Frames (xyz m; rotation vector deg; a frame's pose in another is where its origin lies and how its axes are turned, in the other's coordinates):
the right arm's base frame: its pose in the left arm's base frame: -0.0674 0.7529 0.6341 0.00 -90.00 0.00
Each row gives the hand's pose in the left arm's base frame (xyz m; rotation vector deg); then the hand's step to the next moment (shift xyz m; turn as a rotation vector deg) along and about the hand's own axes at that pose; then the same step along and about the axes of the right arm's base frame.
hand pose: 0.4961 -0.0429 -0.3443 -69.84 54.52 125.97
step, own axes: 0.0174 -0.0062 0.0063 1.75 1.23 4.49
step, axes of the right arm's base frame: -0.0148 0.0097 0.0082 0.60 2.64 4.17
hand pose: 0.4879 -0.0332 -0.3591 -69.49 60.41 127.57
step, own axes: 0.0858 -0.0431 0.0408 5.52 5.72 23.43
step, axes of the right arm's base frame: -0.0763 0.0578 0.0415 5.83 14.28 19.34
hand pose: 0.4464 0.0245 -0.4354 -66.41 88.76 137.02
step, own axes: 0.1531 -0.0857 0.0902 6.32 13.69 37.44
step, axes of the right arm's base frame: -0.1407 0.0646 0.1223 14.31 21.41 31.08
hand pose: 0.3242 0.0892 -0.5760 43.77 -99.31 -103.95
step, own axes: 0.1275 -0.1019 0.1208 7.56 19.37 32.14
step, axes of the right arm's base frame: -0.1049 0.0015 0.1739 19.79 16.48 28.32
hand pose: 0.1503 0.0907 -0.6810 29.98 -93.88 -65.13
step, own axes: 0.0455 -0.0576 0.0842 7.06 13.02 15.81
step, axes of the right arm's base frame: -0.0295 -0.0266 0.1044 14.42 7.09 14.53
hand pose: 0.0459 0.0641 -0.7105 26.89 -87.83 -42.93
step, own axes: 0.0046 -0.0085 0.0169 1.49 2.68 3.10
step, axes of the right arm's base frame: -0.0024 -0.0061 0.0183 2.99 1.41 2.84
